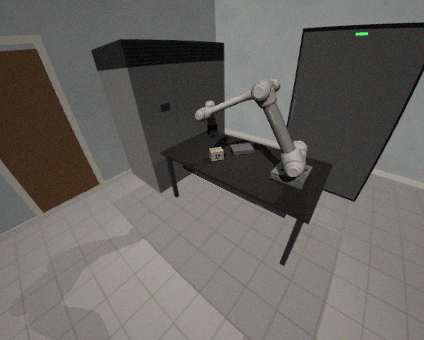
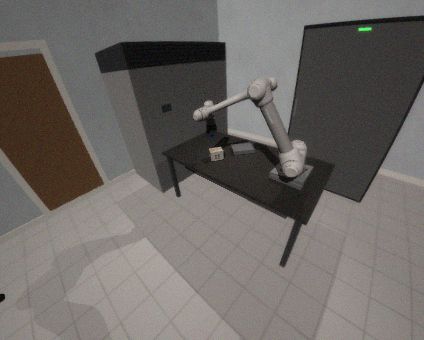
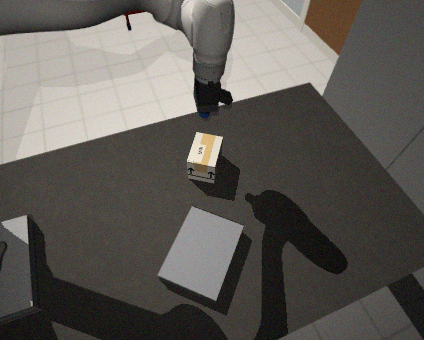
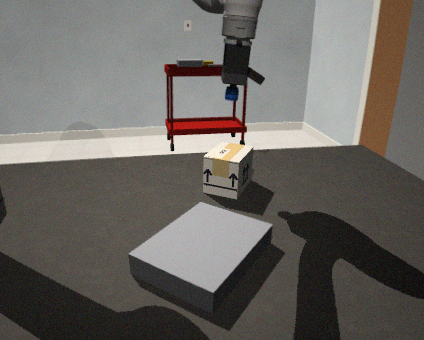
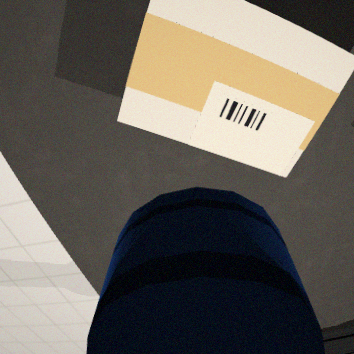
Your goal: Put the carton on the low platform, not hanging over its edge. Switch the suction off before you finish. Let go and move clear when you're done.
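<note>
The carton is a small white box with a tan tape strip and a barcode label on top. It stands upright on the dark table, beside the low platform and apart from it. The low platform is a flat grey block with a bare top. My gripper, a blue suction cup, is open, with nothing on it. It hangs above the table and off to one side of the carton, not touching it.
The dark table carries the arm's base plate at one end. A tall grey cabinet stands behind the table's far end. A red cart stands by the wall. The arm casts shadows across the table.
</note>
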